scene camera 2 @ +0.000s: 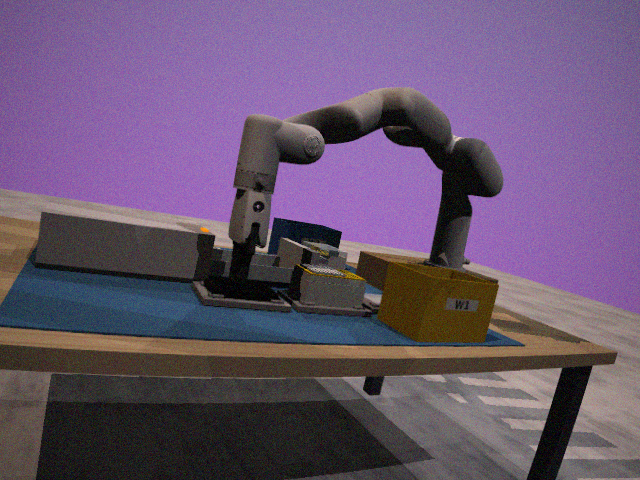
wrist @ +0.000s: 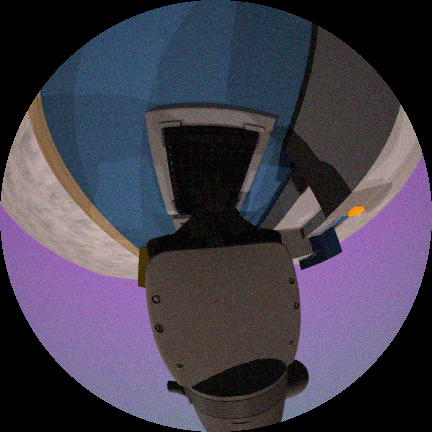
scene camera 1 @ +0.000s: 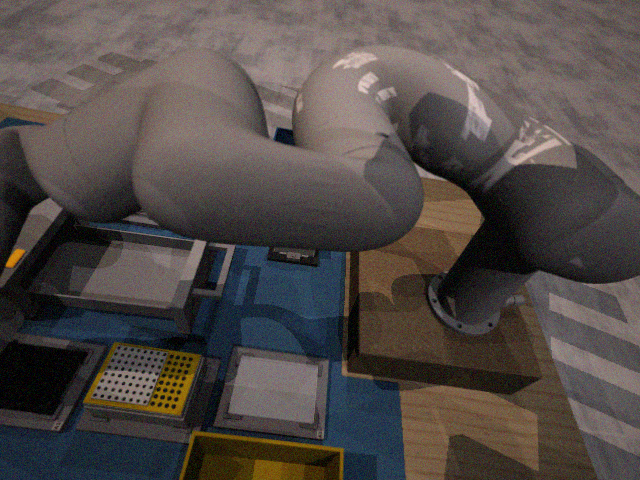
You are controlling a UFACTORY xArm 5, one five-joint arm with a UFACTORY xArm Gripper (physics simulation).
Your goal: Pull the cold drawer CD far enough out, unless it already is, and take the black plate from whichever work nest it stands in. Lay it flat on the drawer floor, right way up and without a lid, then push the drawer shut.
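Seen in the pictures: gripper, fingertip midpoint: (scene camera 2: 237, 281) (wrist: 209, 182) (scene camera 1: 9, 370); arm's base at its link origin: (scene camera 1: 461, 302).
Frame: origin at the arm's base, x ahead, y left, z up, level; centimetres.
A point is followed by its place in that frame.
The black plate (scene camera 1: 38, 377) {y 6.7, x 66.0, z -6.2 cm} (scene camera 2: 258, 290) {y 8.5, x 66.0, z -5.9 cm} (wrist: 212, 160) {y 5.2, x 70.8, z -6.4 cm} stands in the grey work nest (scene camera 1: 94, 361) {y 4.5, x 59.9, z -7.3 cm} (scene camera 2: 248, 306) {y 12.0, x 69.6, z -7.9 cm} (wrist: 210, 117) {y 4.8, x 75.2, z -7.3 cm} at the left end of the near row. My gripper (scene camera 2: 239, 277) {y 5.9, x 69.2, z -5.0 cm} (wrist: 209, 182) {y 5.9, x 69.2, z -5.0 cm} is shut and empty; its fingertips are low over the plate's top, and I cannot tell whether they touch it. In scene camera 1's view the arm and the frame's edge hide the fingers. A grey drawer (scene camera 1: 191, 263) {y -7.9, x 46.4, z 0.9 cm} is pulled out from the grey cabinet (scene camera 2: 118, 245) {y -6.5, x 88.7, z -2.6 cm} (wrist: 350, 100); its visible floor is bare. Its label is not readable.
A yellow-topped rack (scene camera 1: 142, 379) {y 9.9, x 50.7, z -0.8 cm} (scene camera 2: 333, 289) {y 13.4, x 52.2, z -3.8 cm} sits right of the plate's nest. Beyond it a nest holds a white plate (scene camera 1: 273, 387) {y 10.5, x 33.0, z -6.5 cm}. The yellow bin W1 (scene camera 1: 263, 443) {y 19.6, x 34.8, z 3.1 cm} (scene camera 2: 413, 304) {y 27.5, x 44.7, z -2.4 cm} stands at the near right. A dark blue bin (scene camera 2: 305, 237) {y -30.9, x 28.1, z 0.1 cm} (wrist: 320, 250) {y -31.7, x 32.2, z -0.5 cm} stands at the back.
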